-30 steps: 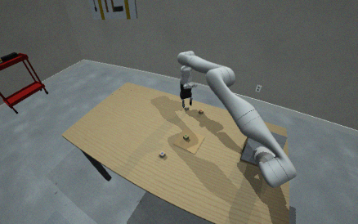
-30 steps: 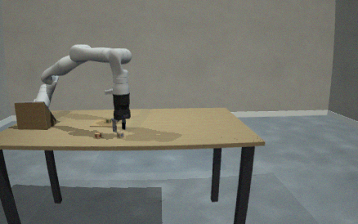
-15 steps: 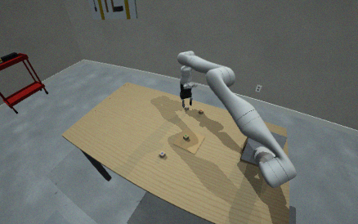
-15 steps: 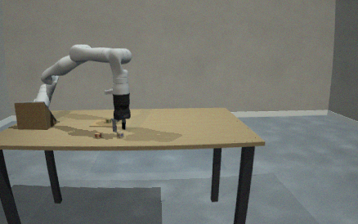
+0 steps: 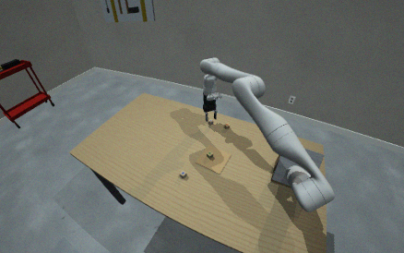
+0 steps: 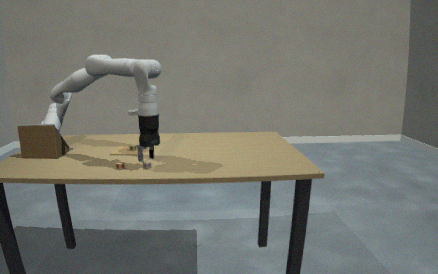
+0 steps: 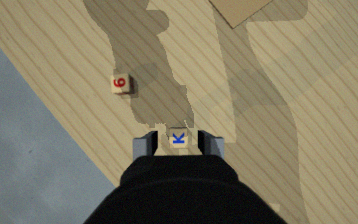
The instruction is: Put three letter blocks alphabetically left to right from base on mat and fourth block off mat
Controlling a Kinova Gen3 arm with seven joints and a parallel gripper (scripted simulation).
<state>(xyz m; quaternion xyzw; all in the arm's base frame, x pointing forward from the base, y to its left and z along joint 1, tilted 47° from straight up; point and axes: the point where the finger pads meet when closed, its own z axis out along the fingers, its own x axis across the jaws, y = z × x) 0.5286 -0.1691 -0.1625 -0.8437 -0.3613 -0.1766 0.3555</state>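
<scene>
The blue K block is 4 cm below my hand. The rest, counted from my hand: reddish block (11 cm behind, 4 cm below, 1 cm to the right); then tan mat (25 cm to the left, 12 cm behind, 5 cm below); then green P block (25 cm to the left, 10 cm behind, 3 cm below).
</scene>
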